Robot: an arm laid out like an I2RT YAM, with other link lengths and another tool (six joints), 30 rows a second.
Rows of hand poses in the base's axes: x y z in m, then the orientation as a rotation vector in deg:
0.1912, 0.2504, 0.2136, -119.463, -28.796, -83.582
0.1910, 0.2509, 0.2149, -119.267, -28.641, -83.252
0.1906, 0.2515, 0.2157, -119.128, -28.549, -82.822
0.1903, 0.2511, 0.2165, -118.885, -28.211, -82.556
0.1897, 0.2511, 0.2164, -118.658, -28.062, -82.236
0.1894, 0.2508, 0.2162, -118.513, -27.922, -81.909
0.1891, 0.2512, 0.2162, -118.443, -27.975, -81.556
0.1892, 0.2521, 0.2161, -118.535, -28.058, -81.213
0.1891, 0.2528, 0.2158, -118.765, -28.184, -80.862
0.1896, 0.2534, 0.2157, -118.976, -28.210, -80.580
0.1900, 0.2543, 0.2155, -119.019, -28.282, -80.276
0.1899, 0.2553, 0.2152, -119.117, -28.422, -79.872
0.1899, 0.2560, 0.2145, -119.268, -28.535, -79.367
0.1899, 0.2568, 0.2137, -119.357, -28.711, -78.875
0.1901, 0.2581, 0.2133, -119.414, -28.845, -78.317
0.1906, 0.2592, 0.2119, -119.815, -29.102, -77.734
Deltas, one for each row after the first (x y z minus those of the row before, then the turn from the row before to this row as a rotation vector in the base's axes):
-0.0002, 0.0005, 0.0013, 0.296, 0.200, 0.172
-0.0004, 0.0006, 0.0008, 0.243, 0.268, 0.220
-0.0003, -0.0004, 0.0008, 0.411, 0.189, 0.075
-0.0006, 0.0000, -0.0001, 0.312, 0.184, 0.185
-0.0003, -0.0003, -0.0002, 0.250, 0.210, 0.152
-0.0003, 0.0004, 0.0000, 0.100, 0.202, 0.223
0.0001, 0.0009, -0.0001, -0.036, 0.233, 0.153
-0.0001, 0.0007, -0.0003, -0.159, 0.266, 0.110
0.0005, 0.0006, -0.0001, -0.108, 0.239, 0.038
0.0004, 0.0009, -0.0002, -0.005, 0.196, 0.153
-0.0001, 0.0010, -0.0003, -0.060, 0.261, 0.205
0.0000, 0.0007, -0.0007, -0.065, 0.350, 0.211
0.0000, 0.0008, -0.0008, -0.056, 0.309, 0.266
0.0002, 0.0013, -0.0004, 0.002, 0.356, 0.290
0.0005, 0.0011, -0.0014, -0.314, 0.430, 0.195

